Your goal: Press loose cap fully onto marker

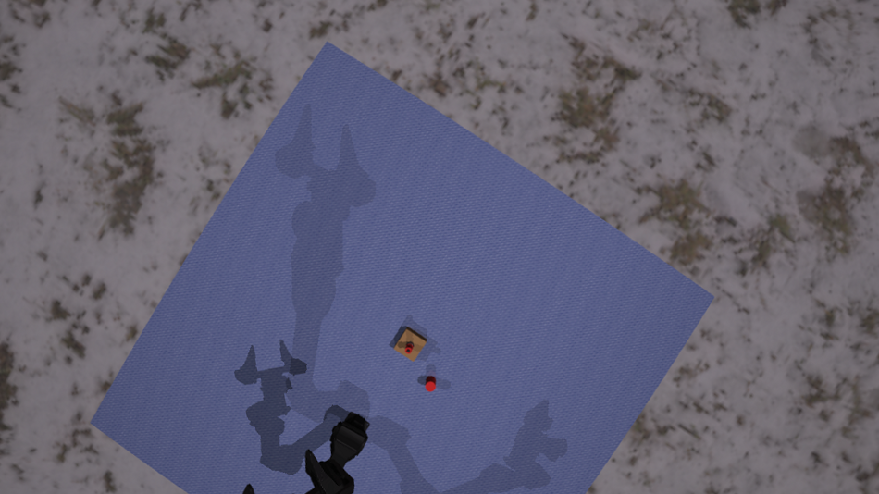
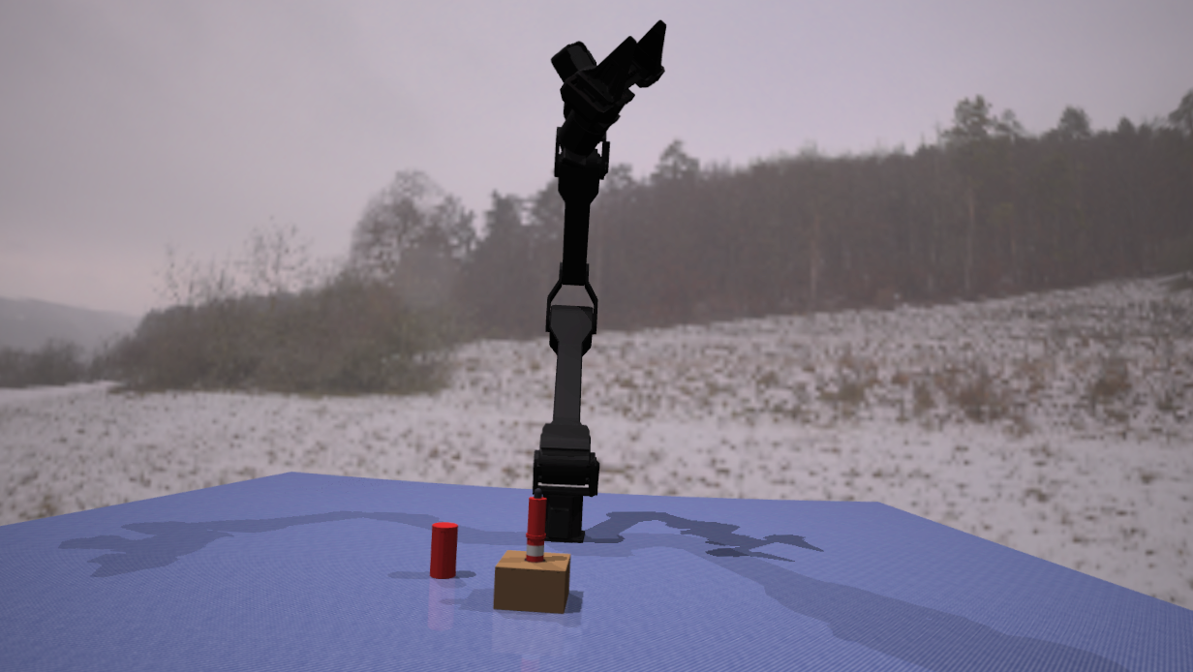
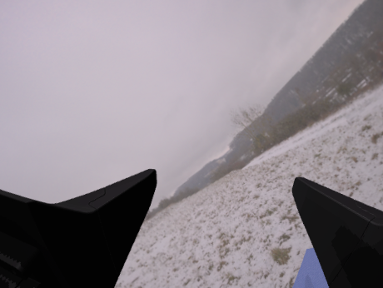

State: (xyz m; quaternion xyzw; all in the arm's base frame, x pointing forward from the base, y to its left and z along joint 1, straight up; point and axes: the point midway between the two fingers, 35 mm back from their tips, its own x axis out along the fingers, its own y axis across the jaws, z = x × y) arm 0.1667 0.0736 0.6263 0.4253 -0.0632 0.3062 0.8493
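Now: the red cap 3 cm ahead of my gripper tip, 19 cm to the right of it and 61 cm below it. Round my gripper tip: holder block (9 cm ahead, 9 cm to the right, 62 cm below).
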